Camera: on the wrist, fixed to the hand. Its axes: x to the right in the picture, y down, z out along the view.
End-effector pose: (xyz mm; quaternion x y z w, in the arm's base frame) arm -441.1 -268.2 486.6 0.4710 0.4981 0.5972 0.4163
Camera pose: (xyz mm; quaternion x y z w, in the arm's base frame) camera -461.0 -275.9 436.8 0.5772 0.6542 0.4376 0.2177
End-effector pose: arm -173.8 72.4 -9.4 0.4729 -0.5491 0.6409 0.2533
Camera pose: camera -137.2 109.8 4.4 0.4942 -0.3310 0.7991 0.0874
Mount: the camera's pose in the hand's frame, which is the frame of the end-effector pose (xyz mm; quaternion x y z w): -10.6 -47.4 -24.0 0.3105 0.0253 0.0315 0.9497
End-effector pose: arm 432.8 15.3 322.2 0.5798 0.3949 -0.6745 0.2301
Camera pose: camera 413.1 60.5 344.6 0.6516 0.1532 -0.7413 0.0498
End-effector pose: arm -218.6 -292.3 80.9 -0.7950 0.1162 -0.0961 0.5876
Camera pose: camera -232.3 -297.6 133.1 -0.5665 0.1204 -0.1289 0.8050
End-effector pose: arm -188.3 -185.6 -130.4 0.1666 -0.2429 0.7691 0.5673
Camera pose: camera -139.5 -169.2 -147.1 0.3072 0.0172 0.8279 0.4689
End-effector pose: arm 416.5 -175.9 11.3 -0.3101 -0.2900 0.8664 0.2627
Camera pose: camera 453.2 -141.6 31.6 -0.2440 0.0100 0.9133 0.3258
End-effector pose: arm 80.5 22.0 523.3 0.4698 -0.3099 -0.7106 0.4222
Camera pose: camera 90.3 51.8 479.1 0.5855 -0.5191 -0.5535 0.2853
